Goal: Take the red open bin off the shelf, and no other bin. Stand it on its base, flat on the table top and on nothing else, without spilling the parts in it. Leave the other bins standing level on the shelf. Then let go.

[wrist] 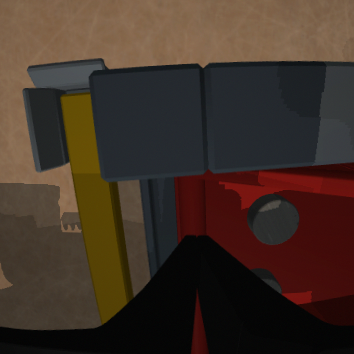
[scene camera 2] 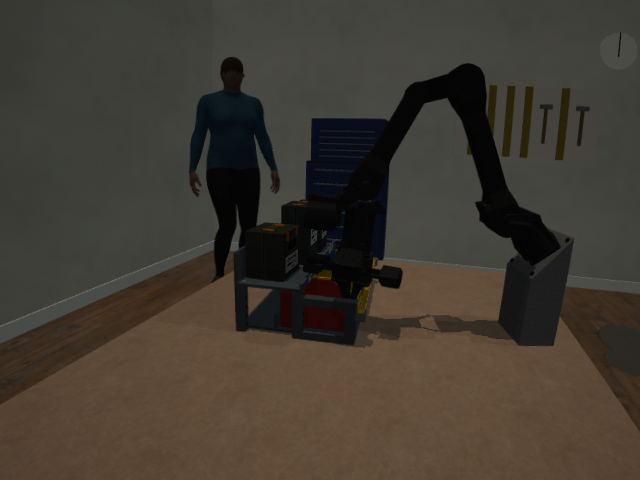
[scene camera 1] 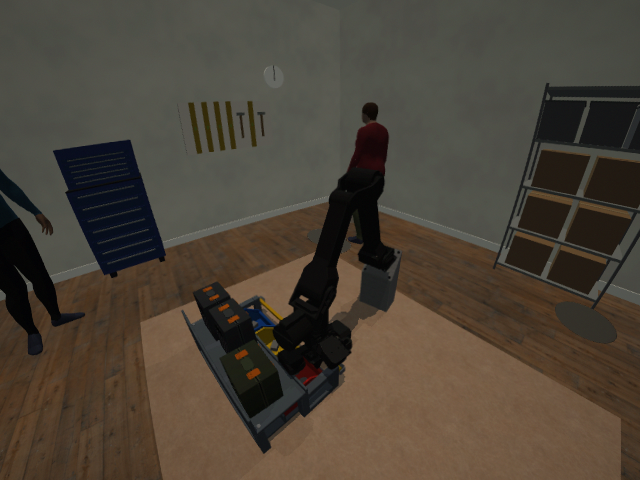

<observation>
I see my gripper, a red open bin, a green case and a yellow bar.
My gripper also shows in the wrist view and in scene camera 1.
</observation>
